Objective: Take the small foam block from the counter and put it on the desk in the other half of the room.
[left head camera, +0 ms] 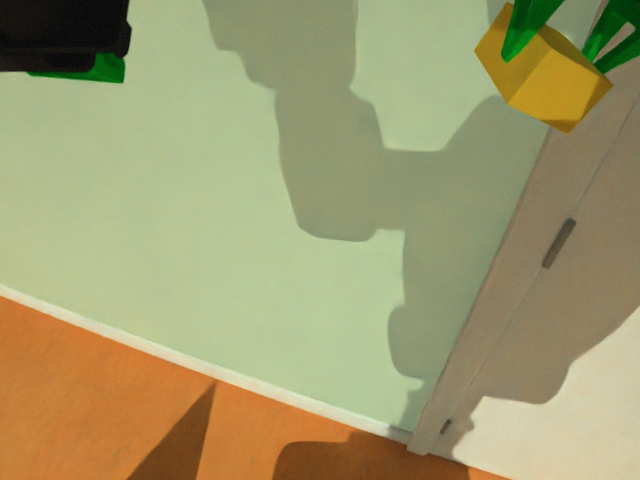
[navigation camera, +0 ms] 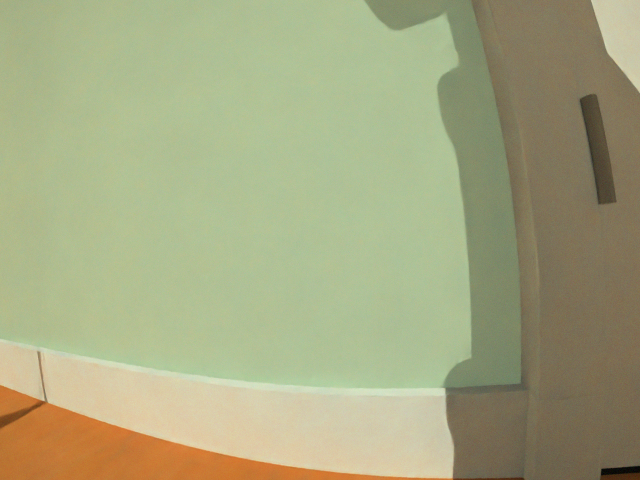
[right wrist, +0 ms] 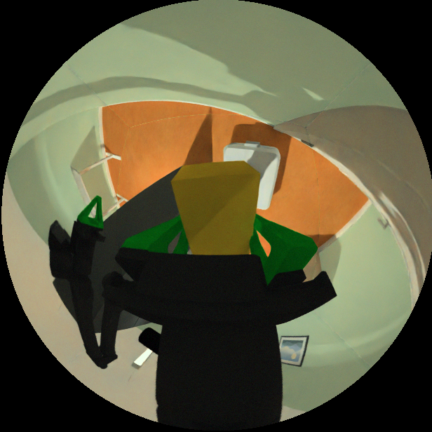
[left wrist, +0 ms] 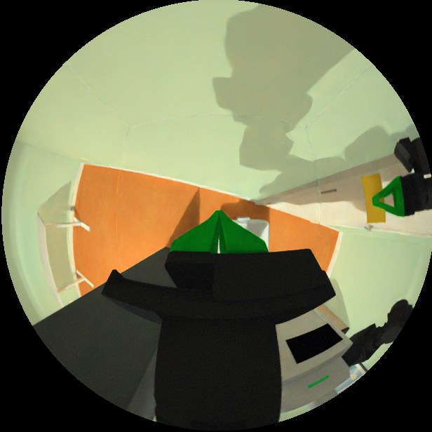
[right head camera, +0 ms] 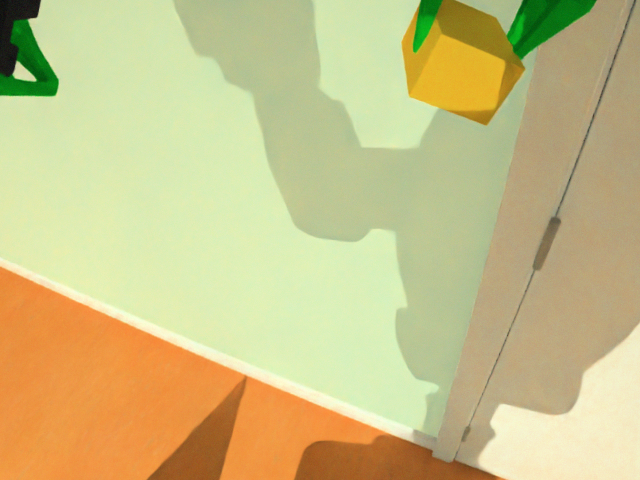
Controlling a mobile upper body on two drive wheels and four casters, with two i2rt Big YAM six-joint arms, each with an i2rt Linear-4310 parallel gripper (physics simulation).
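Frame: origin at the left arm's base, x left, y up, z ahead, level; millimetres.
Seen in the pictures: left gripper, fingertip midpoint: (left head camera: 120, 74) (right head camera: 55, 88); right gripper, fingertip midpoint: (left head camera: 537, 74) (right head camera: 455, 63).
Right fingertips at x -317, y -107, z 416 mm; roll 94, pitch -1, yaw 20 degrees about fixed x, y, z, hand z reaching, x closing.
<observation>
A point is followed by its place in that frame.
The yellow foam block (left head camera: 553, 95) {x -316, y -101, z 377 mm} (right head camera: 460, 72) {x -316, y -93, z 378 mm} (left wrist: 370, 185) (right wrist: 217, 205) is held in the air between the green fingers of my right gripper (left head camera: 554, 62) {x -317, y -107, z 416 mm} (right head camera: 467, 51) {x -317, y -107, z 416 mm} (right wrist: 218, 215), which is shut on it. My left gripper (left wrist: 218, 214) has its green fingertips together and is empty. It also shows in part at the upper left of both head views. A pale table with white legs (left wrist: 45, 240) (right wrist: 114, 156), apparently the desk, shows at the left of both wrist views, beyond a dark divider. The block is well apart from it.
A green wall (left head camera: 155, 180) {x 179, y -491, z 711 mm} (right head camera: 155, 180) {x 201, y -490, z 718 mm} (navigation camera: 258, 206) {x -176, y -1135, z 602 mm} stands close in front. A pale cabinet front with dark handles (left head camera: 594, 258) {x -518, y -404, z 478 mm} (right head camera: 578, 258) {x -505, y -406, z 482 mm} (navigation camera: 563, 284) {x -418, y -1226, z 496 mm} is at the right. The large dark divider (left wrist: 100, 300) (right wrist: 145, 215) stands at the left in the wrist views. The floor (left head camera: 77, 372) {x 750, y -1409, z 708 mm} is orange.
</observation>
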